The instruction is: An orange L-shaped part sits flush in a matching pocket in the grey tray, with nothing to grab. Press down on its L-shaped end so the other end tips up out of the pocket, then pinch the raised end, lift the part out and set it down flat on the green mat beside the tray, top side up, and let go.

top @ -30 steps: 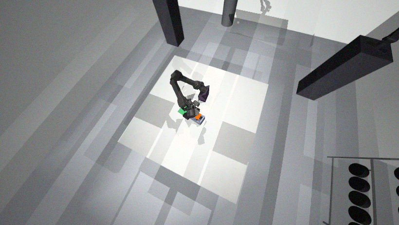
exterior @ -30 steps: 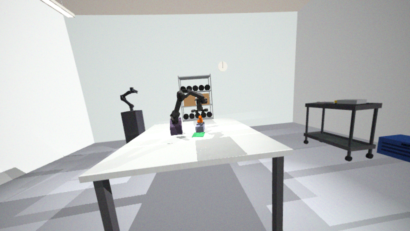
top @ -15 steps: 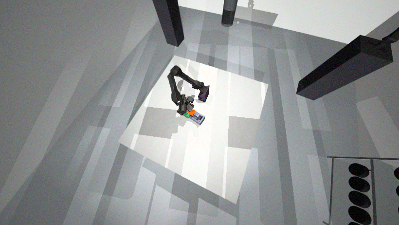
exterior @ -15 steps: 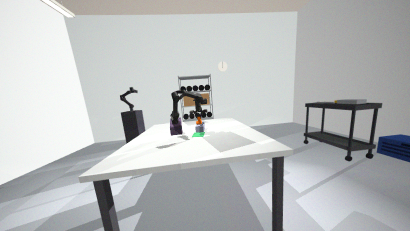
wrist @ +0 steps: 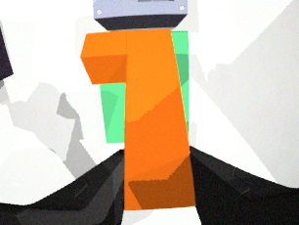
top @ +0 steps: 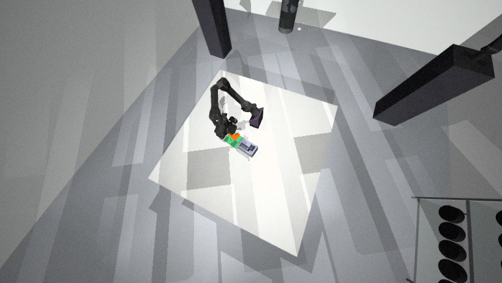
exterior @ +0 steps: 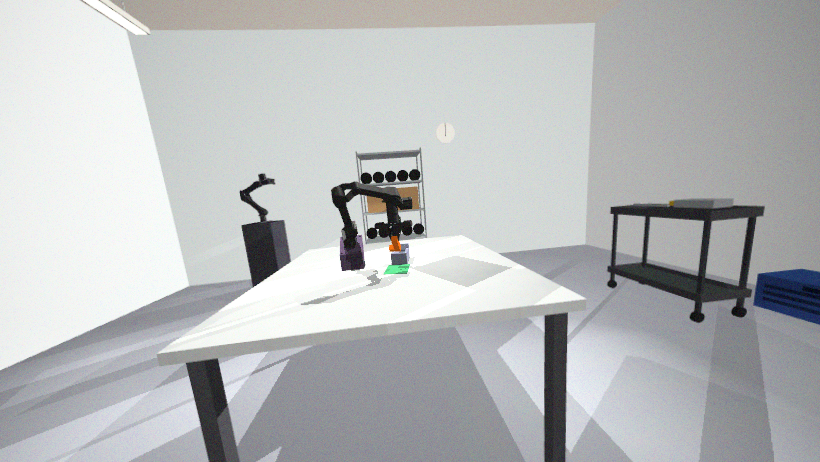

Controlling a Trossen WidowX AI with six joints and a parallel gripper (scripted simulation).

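Right now the green mat is 17 cm below my gripper tip and 1 cm to the left of it. Round my gripper tip: orange L-shaped part: 3 cm to the left, 3 cm below, 1 cm behind.
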